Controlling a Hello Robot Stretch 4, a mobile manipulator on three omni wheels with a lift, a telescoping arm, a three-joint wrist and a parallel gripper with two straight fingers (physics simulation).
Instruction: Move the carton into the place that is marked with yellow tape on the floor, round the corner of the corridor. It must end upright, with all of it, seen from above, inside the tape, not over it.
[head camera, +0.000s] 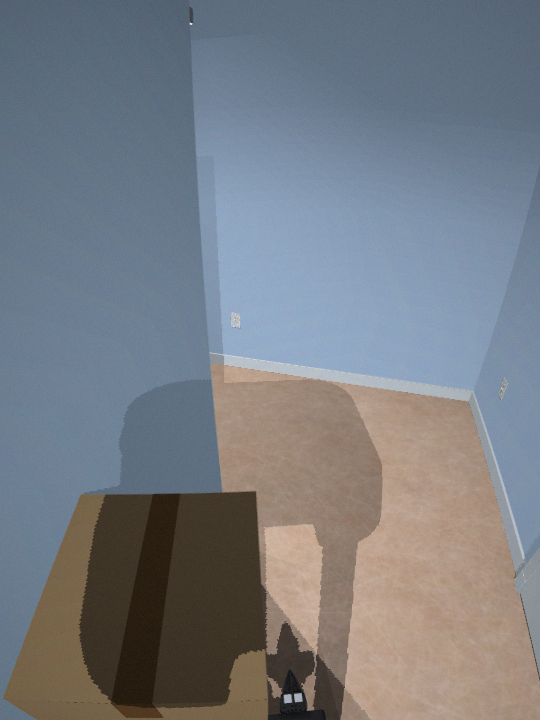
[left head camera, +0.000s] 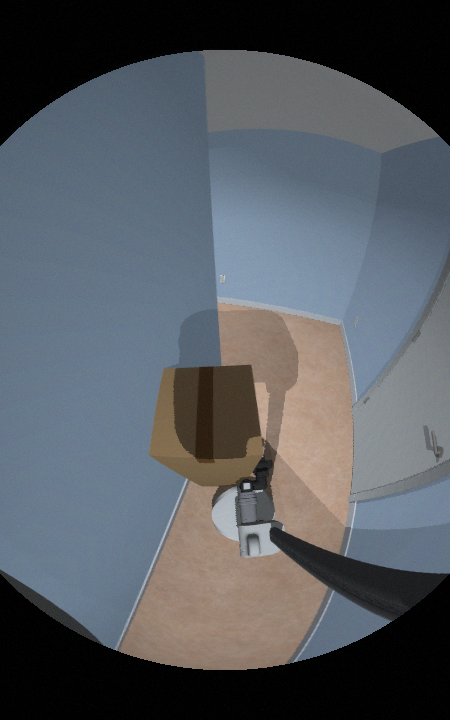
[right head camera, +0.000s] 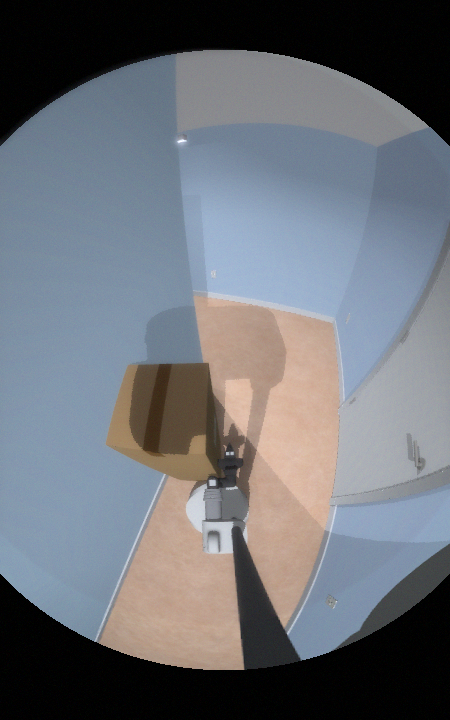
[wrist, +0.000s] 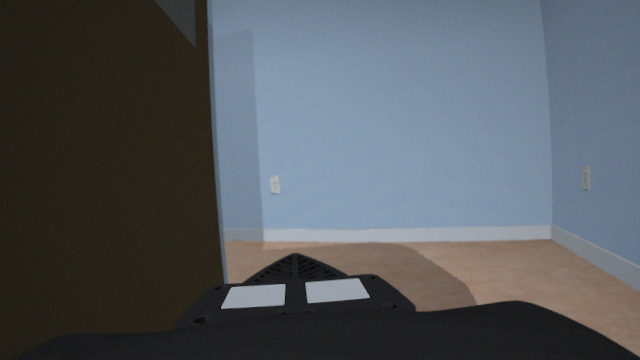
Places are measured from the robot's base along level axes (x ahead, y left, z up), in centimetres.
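Pixels of known places: gripper, between the fingertips: (head camera: 289, 670) (right head camera: 228, 442) (wrist: 296, 277).
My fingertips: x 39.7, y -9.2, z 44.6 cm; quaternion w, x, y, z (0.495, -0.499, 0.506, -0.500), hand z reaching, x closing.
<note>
Behind a point stands the place of what it marks.
The carton (head camera: 180, 599) {x 34.0, y 9.1, z 100.5 cm} (left head camera: 212, 414) {x 34.3, y 11.1, z 100.5 cm} (right head camera: 175, 408) {x 35.0, y 7.3, z 100.5 cm} (wrist: 105, 175) {x 35.2, y -2.4, z 50.3 cm} is a tall brown box with a darker tape strip along its top. It stands upright against or very near the left wall, by the corridor's corner. My gripper (head camera: 290, 677) {x 39.7, y -9.2, z 44.6 cm} (left head camera: 263, 455) (right head camera: 229, 448) {x 39.7, y -9.2, z 44.6 cm} (wrist: 296, 277) {x 39.7, y -9.2, z 44.6 cm} is shut and empty, pointing forward just to the right of the carton's right face. Any gap between them is too small to tell. The foot of the carton is hidden in the head views. The yellow tape does not show in these views.
The left wall (head camera: 104, 261) {x 72.9, y 22.1, z 135.9 cm} (left head camera: 106, 265) {x 48.2, y 31.2, z 141.5 cm} (right head camera: 90, 254) {x 58.1, y 27.6, z 142.1 cm} ends in a corner just beyond the carton. The end wall (head camera: 360, 244) {x 234.1, y -78.3, z 100.2 cm} (wrist: 400, 125) {x 233.0, y -81.2, z 71.9 cm} stands ahead. A grey door (left head camera: 403, 424) {x 25.7, y -99.8, z 64.8 cm} (right head camera: 392, 424) {x 26.6, y -100.1, z 70.4 cm} with a lever handle is in the right wall. The floor (head camera: 430, 494) {x 124.8, y -98.1, z -2.7 cm} runs between them.
</note>
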